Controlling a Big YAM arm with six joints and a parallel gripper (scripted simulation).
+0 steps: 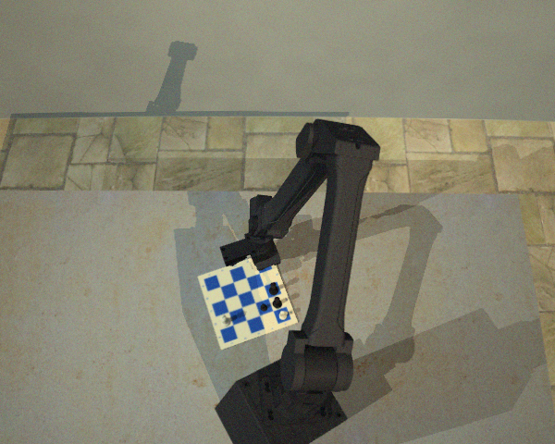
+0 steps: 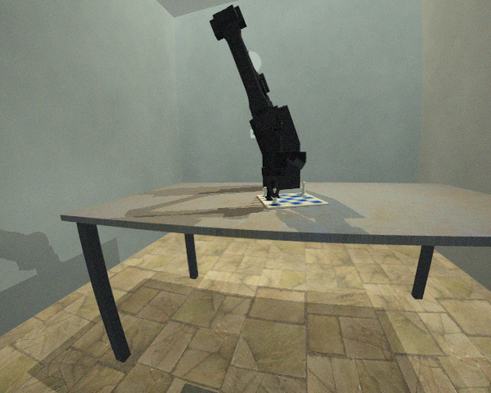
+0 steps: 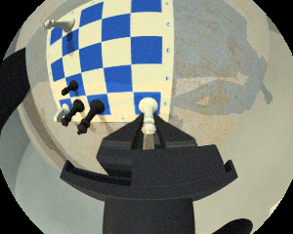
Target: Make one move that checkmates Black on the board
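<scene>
Right now the chessboard is 90 mm behind my hand, 60 mm to the left of it and 40 mm below it.
</scene>
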